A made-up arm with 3 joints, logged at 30 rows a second.
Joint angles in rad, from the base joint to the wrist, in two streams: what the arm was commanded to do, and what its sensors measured. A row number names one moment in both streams.
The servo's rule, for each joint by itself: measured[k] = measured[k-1] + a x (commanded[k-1-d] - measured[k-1]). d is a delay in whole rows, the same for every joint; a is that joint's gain. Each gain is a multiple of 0.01, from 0.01 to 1. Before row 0 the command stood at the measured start. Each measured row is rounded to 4 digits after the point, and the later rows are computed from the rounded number. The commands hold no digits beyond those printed.
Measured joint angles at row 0:
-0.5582 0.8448 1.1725
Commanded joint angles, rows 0 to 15:
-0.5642 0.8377 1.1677
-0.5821 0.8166 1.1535
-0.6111 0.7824 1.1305
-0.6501 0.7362 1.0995
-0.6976 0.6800 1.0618
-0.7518 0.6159 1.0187
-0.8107 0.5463 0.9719
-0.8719 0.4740 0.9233
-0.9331 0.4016 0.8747
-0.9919 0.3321 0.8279
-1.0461 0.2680 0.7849
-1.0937 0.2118 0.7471
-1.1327 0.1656 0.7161
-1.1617 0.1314 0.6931
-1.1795 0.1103 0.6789
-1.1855 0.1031 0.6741
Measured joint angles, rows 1 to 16:
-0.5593 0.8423 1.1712
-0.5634 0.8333 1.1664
-0.5720 0.8155 1.1567
-0.5861 0.7877 1.1413
-0.6062 0.7500 1.1198
-0.6324 0.7031 1.0925
-0.6645 0.6482 1.0599
-0.7018 0.5872 1.0230
-0.7434 0.5222 0.9830
-0.7881 0.4557 0.9411
-0.8345 0.3900 0.8989
-0.8812 0.3276 0.8579
-0.9265 0.2709 0.8196
-0.9688 0.2221 0.7854
-1.0067 0.1830 0.7566
-1.0389 0.1550 0.7343
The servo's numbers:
d 0
a 0.18 0.35 0.27

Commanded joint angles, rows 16 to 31:
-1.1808 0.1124 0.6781
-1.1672 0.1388 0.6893
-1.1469 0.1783 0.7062
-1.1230 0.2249 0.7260
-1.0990 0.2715 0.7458
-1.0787 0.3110 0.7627
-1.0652 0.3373 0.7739
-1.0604 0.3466 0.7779
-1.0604 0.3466 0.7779
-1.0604 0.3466 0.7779
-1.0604 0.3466 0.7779
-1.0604 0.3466 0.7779
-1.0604 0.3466 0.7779
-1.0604 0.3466 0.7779
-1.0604 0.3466 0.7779
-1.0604 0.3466 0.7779
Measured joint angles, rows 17 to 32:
-1.0644 0.1401 0.7191
-1.0829 0.1396 0.7111
-1.0944 0.1531 0.7098
-1.0995 0.1782 0.7142
-1.0994 0.2109 0.7227
-1.0957 0.2459 0.7335
-1.0902 0.2779 0.7444
-1.0848 0.3019 0.7534
-1.0804 0.3175 0.7600
-1.0768 0.3277 0.7648
-1.0738 0.3343 0.7683
-1.0714 0.3386 0.7709
-1.0694 0.3414 0.7728
-1.0678 0.3432 0.7742
-1.0665 0.3444 0.7752
-1.0654 0.3452 0.7759

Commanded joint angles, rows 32 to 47:
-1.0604 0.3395 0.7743
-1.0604 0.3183 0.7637
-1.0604 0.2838 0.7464
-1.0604 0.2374 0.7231
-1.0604 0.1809 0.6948
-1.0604 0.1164 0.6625
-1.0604 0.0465 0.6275
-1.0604 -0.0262 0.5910
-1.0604 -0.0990 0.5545
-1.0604 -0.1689 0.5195
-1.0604 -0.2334 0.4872
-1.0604 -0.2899 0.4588
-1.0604 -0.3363 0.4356
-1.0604 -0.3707 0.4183
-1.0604 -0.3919 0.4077
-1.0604 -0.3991 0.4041
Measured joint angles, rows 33 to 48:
-1.0645 0.3432 0.7755
-1.0638 0.3345 0.7723
-1.0632 0.3168 0.7653
-1.0627 0.2890 0.7539
-1.0623 0.2512 0.7379
-1.0620 0.2040 0.7175
-1.0617 0.1489 0.6932
-1.0615 0.0876 0.6656
-1.0613 0.0223 0.6356
-1.0611 -0.0446 0.6043
-1.0610 -0.1107 0.5727
-1.0609 -0.1734 0.5419
-1.0608 -0.2304 0.5132
-1.0607 -0.2795 0.4876
-1.0606 -0.3188 0.4660
-1.0606 -0.3469 0.4493

